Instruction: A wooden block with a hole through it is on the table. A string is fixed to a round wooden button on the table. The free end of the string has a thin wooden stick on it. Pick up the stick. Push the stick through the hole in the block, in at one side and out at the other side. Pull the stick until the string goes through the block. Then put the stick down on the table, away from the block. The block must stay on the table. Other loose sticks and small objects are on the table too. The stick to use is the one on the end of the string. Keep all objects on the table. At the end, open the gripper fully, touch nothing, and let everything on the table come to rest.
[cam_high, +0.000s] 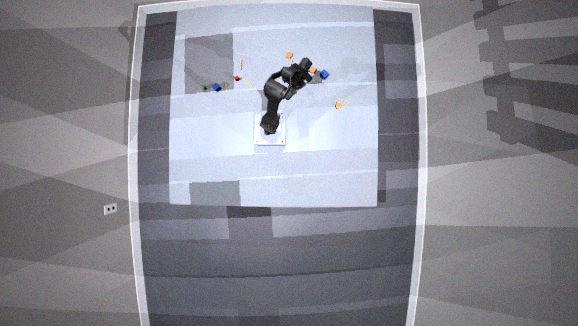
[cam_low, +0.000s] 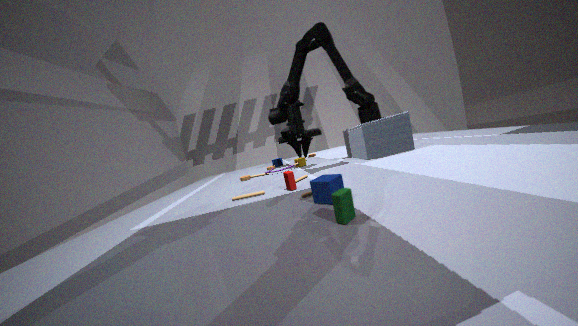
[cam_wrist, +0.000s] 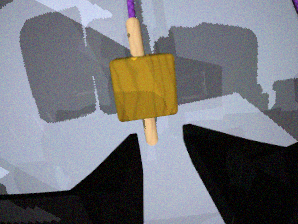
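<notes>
Right now my gripper tip is 2 cm to the right of the yellow wooden block, 2 cm short of it and 1 cm above it. From my gripper tip the other things lie so: thin wooden stick: 3 cm ahead, 2 cm to the left, 2 cm below; then round orange button: 13 cm to the right, 12 cm ahead, 2 cm below; then red block: 33 cm to the left, 15 cm ahead, 1 cm below.
</notes>
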